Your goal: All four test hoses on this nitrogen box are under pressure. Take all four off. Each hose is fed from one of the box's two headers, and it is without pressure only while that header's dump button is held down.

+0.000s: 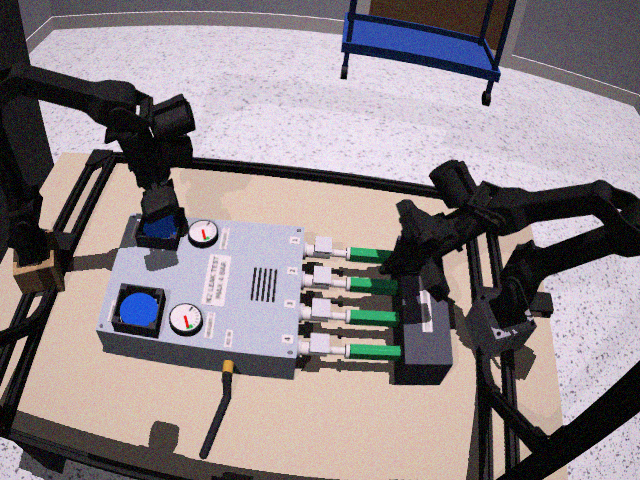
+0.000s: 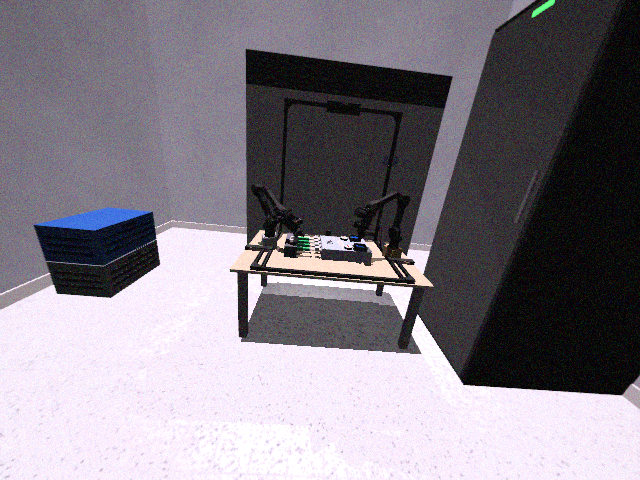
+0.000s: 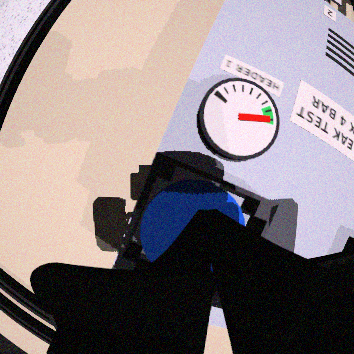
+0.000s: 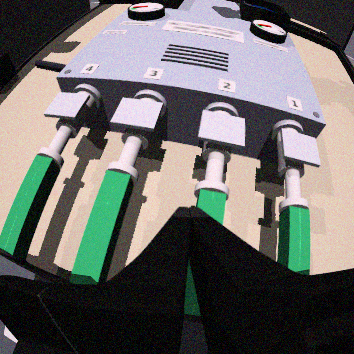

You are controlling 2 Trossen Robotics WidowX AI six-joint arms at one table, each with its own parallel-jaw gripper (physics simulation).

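Places are measured from the left arm's base along level axes (x ahead, y left, z up), in metres.
Pixels of known places: left gripper, between the fingertips: point(image 2: 358, 241) point(image 3: 206, 218); right gripper, between the fingertips: point(image 1: 379, 272) point(image 2: 304, 236) point(image 4: 186, 216); left arm's base, origin of its link: point(image 1: 32, 251) point(image 2: 393, 247); right arm's base, origin of its link: point(image 1: 507, 311) point(image 2: 269, 235).
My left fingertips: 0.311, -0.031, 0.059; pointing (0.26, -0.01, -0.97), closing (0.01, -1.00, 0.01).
Observation:
For each thing: its middle in the pictures, then the offset to it from my left fingertips, as dx, dy, dz. "pt": a spot on its surface instead.
- hose 1, a spot on its surface: point(image 4: 294, 235) point(image 1: 363, 254) pt +0.331, -0.139, -0.078
- hose 2, a spot on its surface: point(image 4: 211, 205) point(image 1: 357, 281) pt +0.294, -0.195, -0.078
- hose 3, a spot on its surface: point(image 4: 102, 221) point(image 1: 373, 314) pt +0.293, -0.269, -0.078
- hose 4, a spot on its surface: point(image 4: 24, 204) point(image 1: 377, 348) pt +0.272, -0.334, -0.078
- far blue dump button, middle of its body: point(image 3: 192, 229) point(image 1: 161, 230) -0.022, +0.003, -0.057
- header 2 gauge, middle of its body: point(image 3: 254, 117) point(image 1: 203, 234) +0.056, -0.039, -0.047
- second blue dump button, middle of its body: point(image 1: 139, 313) -0.096, -0.173, -0.057
- second gauge, a spot on its surface: point(image 1: 186, 319) pt -0.016, -0.211, -0.046
- dark grey block, a spot on its surface: point(image 1: 428, 343) pt +0.353, -0.364, -0.062
- black feed hose, a spot on its surface: point(image 1: 218, 414) pt -0.011, -0.356, -0.128
The grey nitrogen box point(image 1: 242, 267) point(image 2: 339, 249) point(image 4: 197, 70) lies on the table. Four hoses with green sleeves, hose 1 point(image 1: 370, 254) point(image 4: 294, 235), hose 2 point(image 1: 372, 285) point(image 4: 211, 205), hose 3 point(image 1: 374, 316) point(image 4: 102, 221) and hose 4 point(image 1: 374, 351) point(image 4: 24, 204), sit at its numbered ports. My left gripper point(image 1: 162, 215) point(image 3: 206, 218) is shut, its tips on the far blue dump button point(image 1: 156, 230) point(image 3: 168, 214). The header 2 gauge point(image 1: 203, 232) point(image 3: 239, 119) has its needle at the green mark. My right gripper point(image 1: 385, 269) point(image 4: 186, 216) is shut and empty, just above hose 2's sleeve.
A second blue dump button point(image 1: 138, 310) and a second gauge point(image 1: 186, 319) sit at the box's near left. The hoses run into a dark grey block point(image 1: 428, 343). A black feed hose point(image 1: 218, 414) leaves the box's front. A blue cart point(image 1: 420, 45) stands behind the table.

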